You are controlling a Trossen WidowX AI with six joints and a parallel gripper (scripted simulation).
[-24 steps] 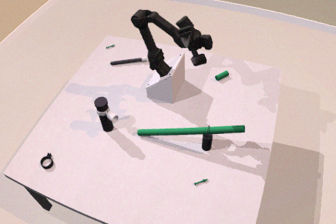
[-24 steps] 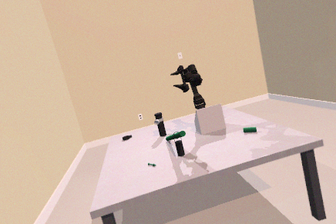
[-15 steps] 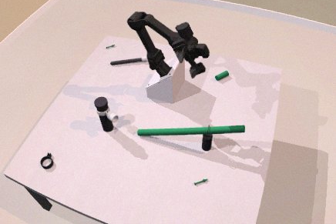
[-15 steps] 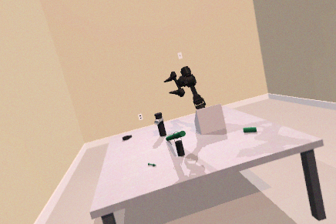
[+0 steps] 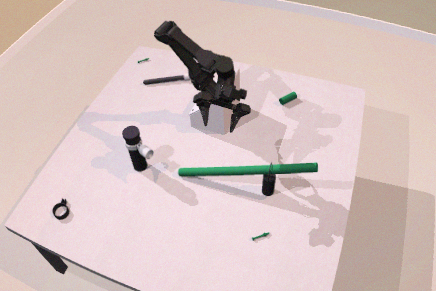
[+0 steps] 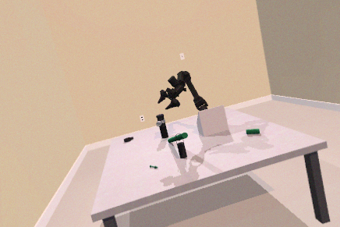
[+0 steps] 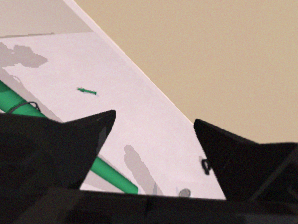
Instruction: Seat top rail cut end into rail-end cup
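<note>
My gripper tip is now 60 mm short of the white rail-end cup, 290 mm to the left of it and 190 mm above it. Round my gripper tip: short green cylinder 590 mm behind, 50 mm to the left, 320 mm below; short black post 70 mm behind, 160 mm to the left, 230 mm below.
</note>
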